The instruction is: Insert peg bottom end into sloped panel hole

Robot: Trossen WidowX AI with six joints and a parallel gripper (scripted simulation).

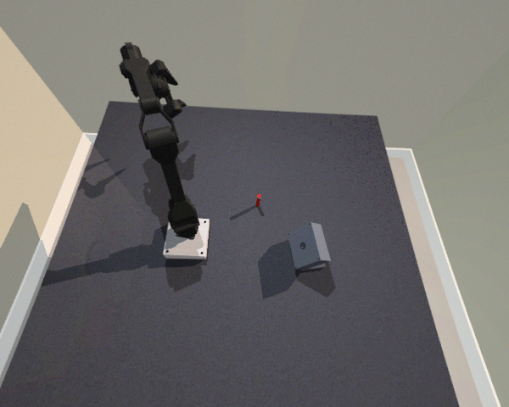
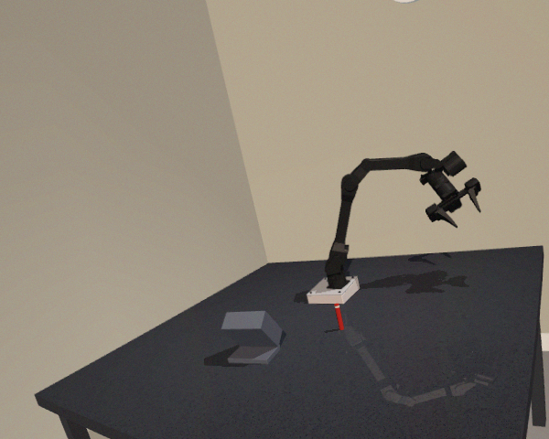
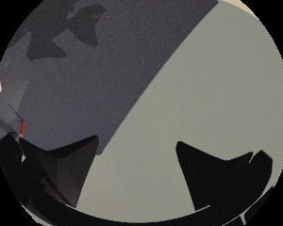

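The red peg lies 350 mm ahead of my gripper tip, 290 mm to the right of it and 160 mm below it. The rest, counted from my gripper tip: sloped panel (550 mm ahead, 460 mm to the right, 150 mm below); then low grey foot (570 mm ahead, 450 mm to the right, 220 mm below).
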